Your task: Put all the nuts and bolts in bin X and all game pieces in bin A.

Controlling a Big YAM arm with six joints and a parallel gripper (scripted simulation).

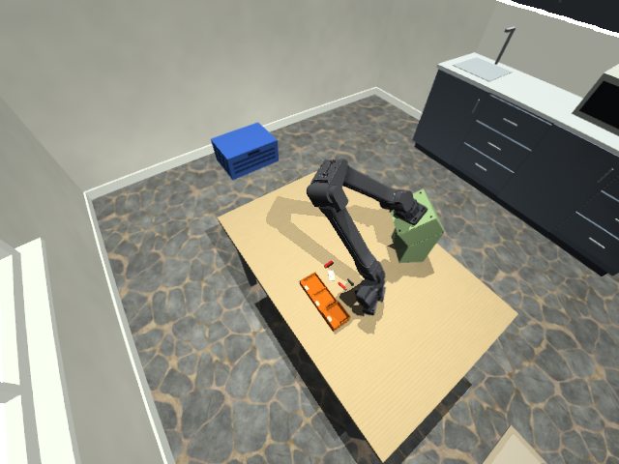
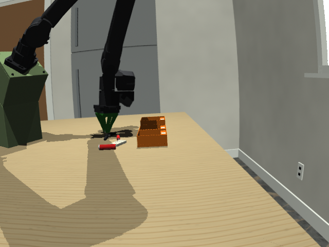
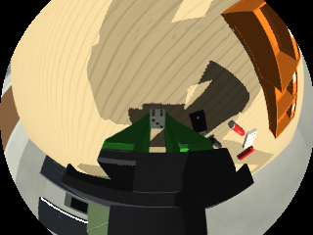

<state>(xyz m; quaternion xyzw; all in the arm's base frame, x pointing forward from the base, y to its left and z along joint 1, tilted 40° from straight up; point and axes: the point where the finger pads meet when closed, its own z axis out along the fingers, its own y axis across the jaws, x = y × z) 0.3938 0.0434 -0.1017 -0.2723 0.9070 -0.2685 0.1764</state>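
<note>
Right now the black USB stick is 1 cm ahead of my hand, 5 cm to the right of it and 1 cm below it. Also, from my hand: white domino: 4 cm ahead, 19 cm to the right; then dark bolt: 10 cm to the right; then white die: right at my hand.
</note>
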